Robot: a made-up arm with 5 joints.
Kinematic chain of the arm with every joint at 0, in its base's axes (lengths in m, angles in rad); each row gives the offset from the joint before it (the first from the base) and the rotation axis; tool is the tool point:
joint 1: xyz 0 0 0.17 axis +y
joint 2: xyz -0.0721 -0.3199 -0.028 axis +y
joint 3: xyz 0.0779 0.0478 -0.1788 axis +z
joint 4: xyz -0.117 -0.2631 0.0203 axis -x
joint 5: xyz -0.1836 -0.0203 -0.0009 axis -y
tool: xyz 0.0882 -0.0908 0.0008
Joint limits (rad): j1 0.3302..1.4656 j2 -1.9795..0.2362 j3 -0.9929..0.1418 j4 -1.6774..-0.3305 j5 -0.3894..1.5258
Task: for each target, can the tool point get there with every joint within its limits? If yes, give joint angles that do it. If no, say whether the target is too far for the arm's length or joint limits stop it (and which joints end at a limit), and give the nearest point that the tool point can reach.
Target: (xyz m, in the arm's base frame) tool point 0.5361 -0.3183 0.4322
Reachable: no: joint limits stop it (at a limit: joint 1, joint 2, joint 3, joint 4) | nearest point 0.1960 -0.5229 0.0826 | short by 0.529 m
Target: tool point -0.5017 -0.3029 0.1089
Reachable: yes | joints 0.5925 -0.4647 -0.8909 -0.4669 1.3786
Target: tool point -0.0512 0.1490 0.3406
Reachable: no: joint limits stop it (at a limit: joint 1, joint 2, joint 3, joint 4, joint 5) | nearest point -0.2693 -0.2079 0.4955 | short by 0.446 m
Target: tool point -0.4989 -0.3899 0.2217
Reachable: yes | joints 0.9761 -0.3964 -0.7027 -1.1895 1.1393
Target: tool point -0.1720 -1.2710 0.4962
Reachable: no: too far | nearest point -0.1739 -0.7144 0.4178 | short by 0.562 m
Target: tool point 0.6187 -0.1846 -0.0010
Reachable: no: joint limits stop it (at a limit: joint 1, joint 2, joint 3, joint 5) | nearest point 0.2154 -0.2254 -0.0618 | short by 0.410 m
